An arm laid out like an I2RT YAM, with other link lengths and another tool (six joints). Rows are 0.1 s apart.
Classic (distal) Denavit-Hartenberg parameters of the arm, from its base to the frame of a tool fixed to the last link. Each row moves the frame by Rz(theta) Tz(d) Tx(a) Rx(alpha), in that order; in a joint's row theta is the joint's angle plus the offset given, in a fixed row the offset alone. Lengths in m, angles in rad.
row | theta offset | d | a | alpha
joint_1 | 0 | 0.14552 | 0.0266 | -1.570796
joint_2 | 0 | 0 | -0.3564 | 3.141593
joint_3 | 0.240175 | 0 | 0.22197 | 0
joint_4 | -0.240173 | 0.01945 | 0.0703 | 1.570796
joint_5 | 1.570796 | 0.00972 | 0 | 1.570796
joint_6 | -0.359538 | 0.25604 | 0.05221 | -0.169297
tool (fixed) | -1.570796 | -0.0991 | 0 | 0
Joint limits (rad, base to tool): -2.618..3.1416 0..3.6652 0..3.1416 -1.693..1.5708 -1.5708..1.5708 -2.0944..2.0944
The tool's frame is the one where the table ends.
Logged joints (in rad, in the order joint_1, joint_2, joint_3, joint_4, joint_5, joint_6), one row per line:
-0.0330 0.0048 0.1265 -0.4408 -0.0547 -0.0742
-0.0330 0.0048 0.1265 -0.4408 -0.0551 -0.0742
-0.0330 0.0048 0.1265 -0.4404 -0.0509 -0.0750
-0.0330 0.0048 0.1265 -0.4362 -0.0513 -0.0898
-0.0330 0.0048 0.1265 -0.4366 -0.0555 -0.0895
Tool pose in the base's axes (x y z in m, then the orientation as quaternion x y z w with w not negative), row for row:
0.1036 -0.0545 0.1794 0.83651 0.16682 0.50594 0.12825
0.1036 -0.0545 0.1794 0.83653 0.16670 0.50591 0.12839
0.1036 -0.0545 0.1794 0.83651 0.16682 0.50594 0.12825
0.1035 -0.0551 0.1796 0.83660 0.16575 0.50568 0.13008
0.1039 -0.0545 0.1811 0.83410 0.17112 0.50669 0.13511
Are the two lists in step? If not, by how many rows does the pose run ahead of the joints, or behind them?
The pose runs 1 row behind the joints: the pose in row i belongs to the joints in row i - 1.
